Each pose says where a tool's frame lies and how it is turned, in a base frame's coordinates. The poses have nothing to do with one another.
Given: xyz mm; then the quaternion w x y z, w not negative.
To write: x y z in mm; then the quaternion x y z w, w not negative. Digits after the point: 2 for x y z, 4 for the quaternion.
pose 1, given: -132.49, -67.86, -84.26, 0.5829, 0.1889, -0.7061, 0.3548
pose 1, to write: -132.49, -67.86, -84.26, 0.1889, -0.7061, 0.3548, 0.5829
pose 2, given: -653.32, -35.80, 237.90, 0.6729, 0.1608, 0.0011, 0.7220
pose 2, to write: -653.32, -35.80, 237.90, 0.1608, 0.0011, 0.7220, 0.6729
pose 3, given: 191.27, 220.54, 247.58, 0.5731, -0.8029, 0.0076, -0.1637
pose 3, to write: 191.27, 220.54, 247.58, -0.8029, 0.0076, -0.1637, 0.5731
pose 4, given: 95.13, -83.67, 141.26, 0.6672, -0.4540, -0.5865, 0.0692
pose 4, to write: 95.13, -83.67, 141.26, -0.4540, -0.5865, 0.0692, 0.6672
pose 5, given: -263.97, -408.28, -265.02, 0.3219, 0.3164, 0.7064, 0.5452
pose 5, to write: -263.97, -408.28, -265.02, 0.3164, 0.7064, 0.5452, 0.3219
